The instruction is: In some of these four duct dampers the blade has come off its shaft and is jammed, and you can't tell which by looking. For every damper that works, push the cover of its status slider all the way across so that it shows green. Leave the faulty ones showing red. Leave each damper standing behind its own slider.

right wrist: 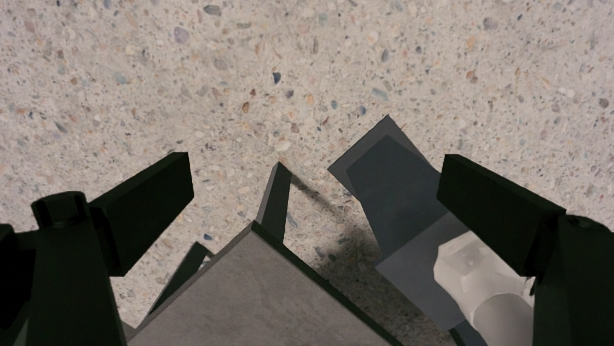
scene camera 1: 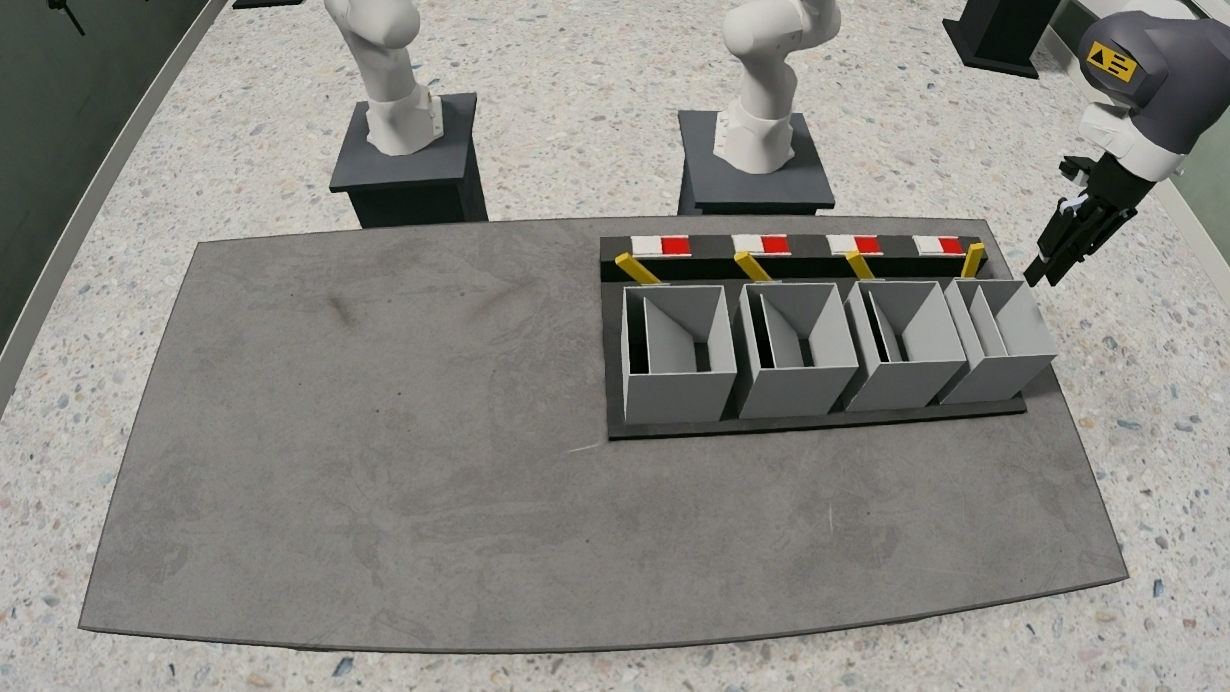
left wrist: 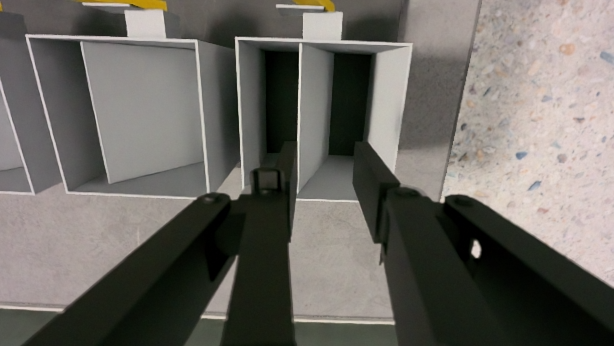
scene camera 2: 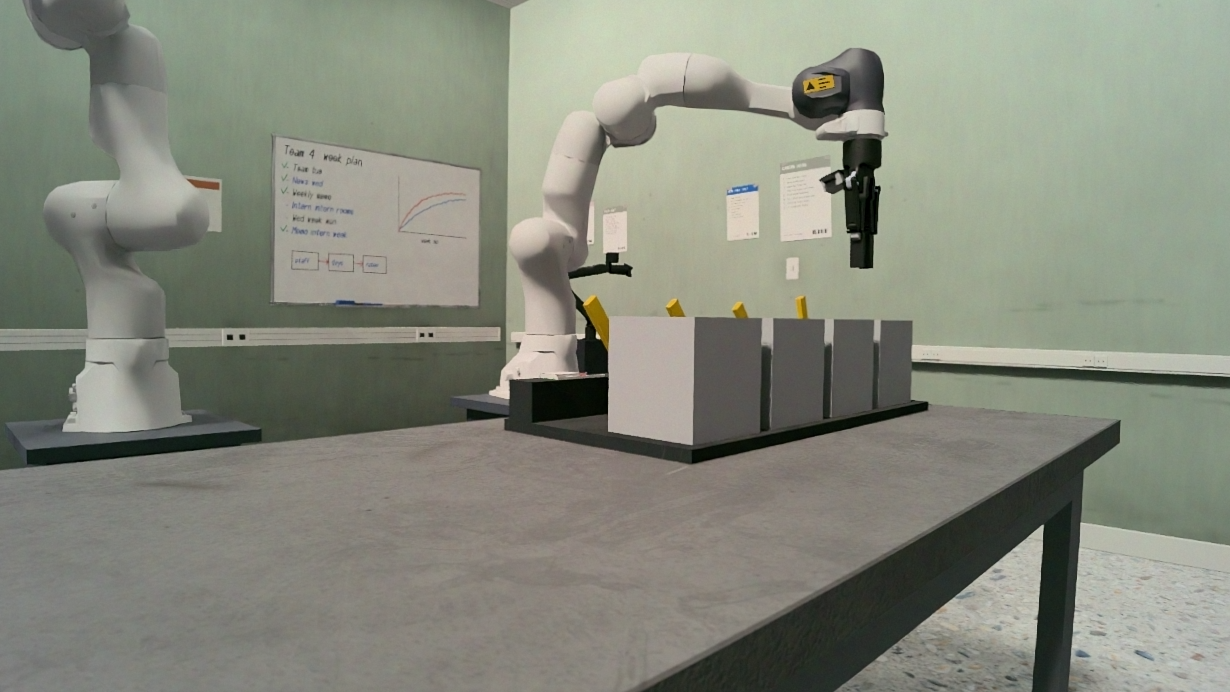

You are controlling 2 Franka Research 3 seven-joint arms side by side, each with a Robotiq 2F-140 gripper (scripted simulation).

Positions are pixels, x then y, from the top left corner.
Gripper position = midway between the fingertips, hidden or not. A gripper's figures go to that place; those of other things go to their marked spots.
Labels:
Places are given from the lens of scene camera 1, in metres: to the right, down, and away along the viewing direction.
my left gripper (scene camera 1: 1038, 280): 0.65, -0.10, 0.86
damper (scene camera 1: 667, 318): 0.08, -0.04, 1.02
damper (scene camera 1: 993, 375): 0.63, 0.05, 0.96
damper (scene camera 1: 814, 311): 0.33, -0.06, 1.04

